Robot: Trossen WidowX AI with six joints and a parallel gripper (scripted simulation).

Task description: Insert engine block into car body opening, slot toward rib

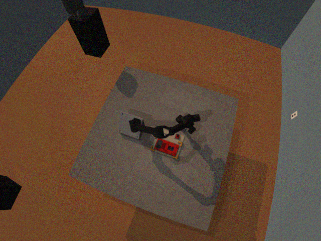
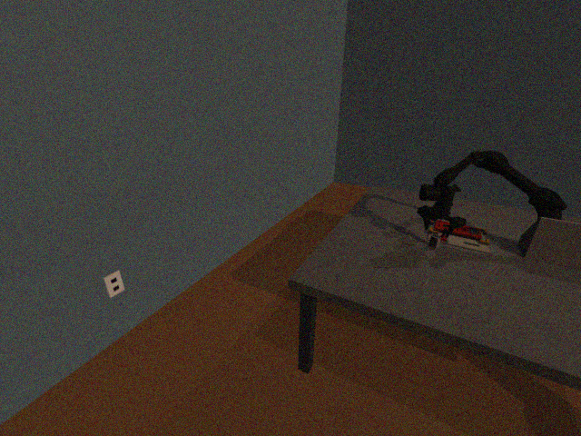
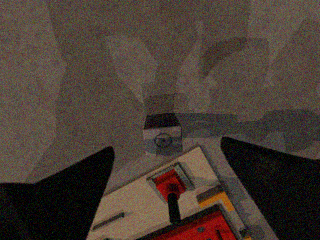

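Now: gripper tip 10 mm to the left of the engine block and 40 mm above it.
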